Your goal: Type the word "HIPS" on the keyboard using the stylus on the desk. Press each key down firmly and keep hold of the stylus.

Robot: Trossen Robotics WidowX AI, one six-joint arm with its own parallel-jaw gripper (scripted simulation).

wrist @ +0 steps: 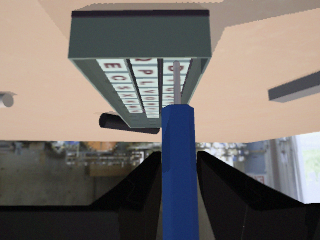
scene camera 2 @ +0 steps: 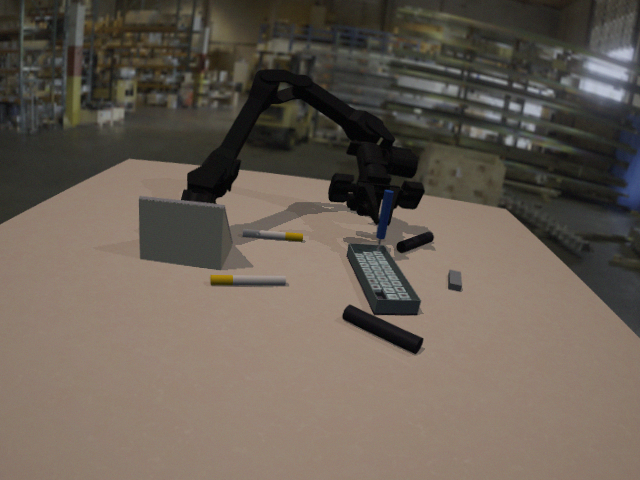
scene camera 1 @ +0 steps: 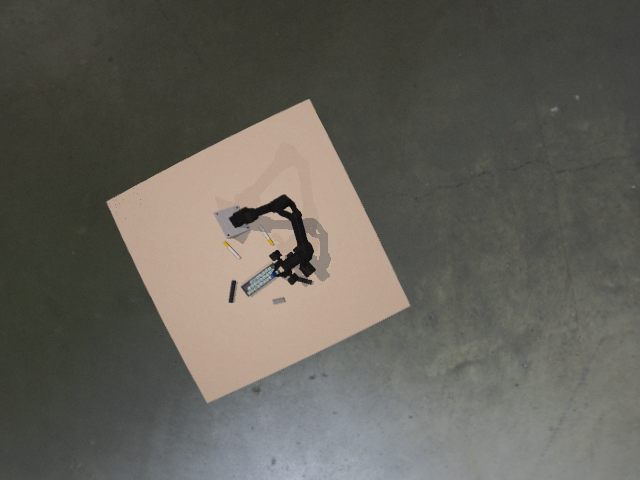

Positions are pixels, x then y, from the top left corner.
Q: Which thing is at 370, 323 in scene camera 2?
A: A black cylinder.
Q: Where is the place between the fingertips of my gripper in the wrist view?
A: At 178, 159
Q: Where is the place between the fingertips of my gripper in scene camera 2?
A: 383, 223
